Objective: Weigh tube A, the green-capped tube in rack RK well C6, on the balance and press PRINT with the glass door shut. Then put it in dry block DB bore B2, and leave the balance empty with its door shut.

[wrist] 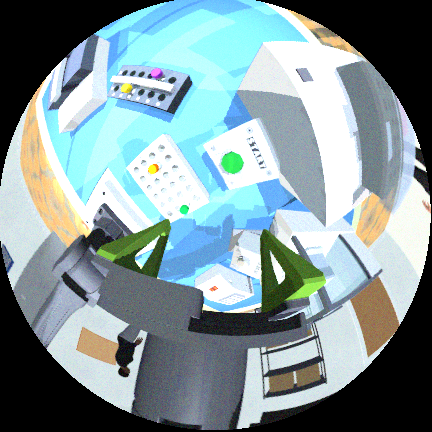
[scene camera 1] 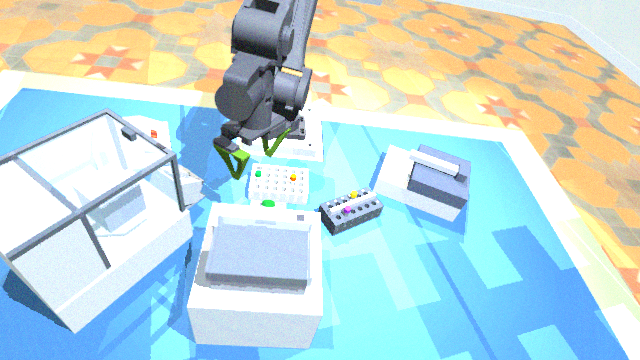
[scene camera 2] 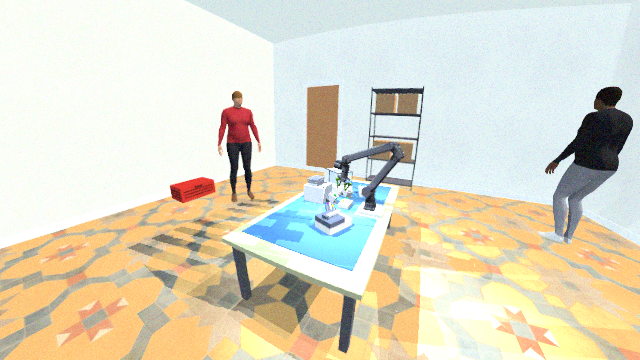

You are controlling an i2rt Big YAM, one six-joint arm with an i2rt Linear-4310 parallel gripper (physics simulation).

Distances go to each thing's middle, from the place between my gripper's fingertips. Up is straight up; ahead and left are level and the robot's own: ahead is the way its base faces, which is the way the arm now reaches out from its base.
I see the white box with green button (wrist: 245,154) 9 cm ahead of my hand, 3 cm to the left of it and 8 cm below it. Also, from my hand: white box with grey lid (scene camera 1: 258,281) 20 cm ahead, 2 cm to the left, 2 cm below; then glass-box balance (scene camera 1: 99,203) 12 cm ahead, 25 cm to the right, 1 cm below.
